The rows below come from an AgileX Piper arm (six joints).
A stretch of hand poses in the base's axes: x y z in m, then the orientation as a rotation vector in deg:
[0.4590, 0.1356, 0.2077, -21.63, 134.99, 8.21]
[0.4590, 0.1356, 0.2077, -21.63, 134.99, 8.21]
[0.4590, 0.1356, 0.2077, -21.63, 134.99, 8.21]
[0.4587, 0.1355, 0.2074, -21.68, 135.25, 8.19]
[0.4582, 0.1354, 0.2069, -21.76, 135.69, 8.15]
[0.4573, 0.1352, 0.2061, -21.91, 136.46, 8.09]
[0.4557, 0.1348, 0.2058, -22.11, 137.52, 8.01]
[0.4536, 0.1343, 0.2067, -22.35, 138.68, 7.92]
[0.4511, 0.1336, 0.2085, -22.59, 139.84, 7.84]
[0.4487, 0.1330, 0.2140, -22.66, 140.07, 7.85]
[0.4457, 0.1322, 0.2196, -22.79, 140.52, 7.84]
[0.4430, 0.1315, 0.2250, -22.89, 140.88, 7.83]
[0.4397, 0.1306, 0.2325, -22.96, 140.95, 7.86]
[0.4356, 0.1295, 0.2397, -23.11, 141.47, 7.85]
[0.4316, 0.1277, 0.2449, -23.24, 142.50, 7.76]
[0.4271, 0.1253, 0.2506, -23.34, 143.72, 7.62]
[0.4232, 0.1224, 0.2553, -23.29, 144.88, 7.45]
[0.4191, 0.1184, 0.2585, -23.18, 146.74, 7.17]
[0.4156, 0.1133, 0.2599, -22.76, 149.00, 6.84]
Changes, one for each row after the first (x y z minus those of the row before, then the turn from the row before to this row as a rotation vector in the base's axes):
[0.0000, 0.0000, 0.0000, 0.00, 0.00, 0.00]
[0.0000, 0.0000, 0.0000, 0.00, 0.00, 0.00]
[-0.0003, -0.0001, -0.0003, -0.07, 0.25, 0.01]
[-0.0005, -0.0001, -0.0005, -0.12, 0.43, 0.01]
[-0.0009, -0.0002, -0.0008, -0.21, 0.76, 0.04]
[-0.0016, -0.0004, -0.0003, -0.28, 1.04, 0.04]
[-0.0021, -0.0005, 0.0009, -0.31, 1.14, 0.06]
[-0.0025, -0.0007, 0.0018, -0.30, 1.14, 0.07]
[-0.0024, -0.0006, 0.0055, -0.05, 0.23, 0.04]
[-0.0030, -0.0008, 0.0056, -0.11, 0.45, 0.06]
[-0.0027, -0.0007, 0.0054, -0.09, 0.36, 0.04]
[-0.0033, -0.0009, 0.0075, -0.01, 0.08, 0.05]
[-0.0041, -0.0011, 0.0072, -0.13, 0.52, 0.07]
[-0.0040, -0.0018, 0.0052, -0.26, 1.00, -0.01]
[-0.0045, -0.0024, 0.0057, -0.32, 1.18, -0.05]
[-0.0039, -0.0029, 0.0047, -0.29, 1.10, -0.16]
[-0.0041, -0.0040, 0.0032, -0.47, 1.77, -0.27]
[-0.0035, -0.0051, 0.0014, -0.49, 2.13, -0.52]

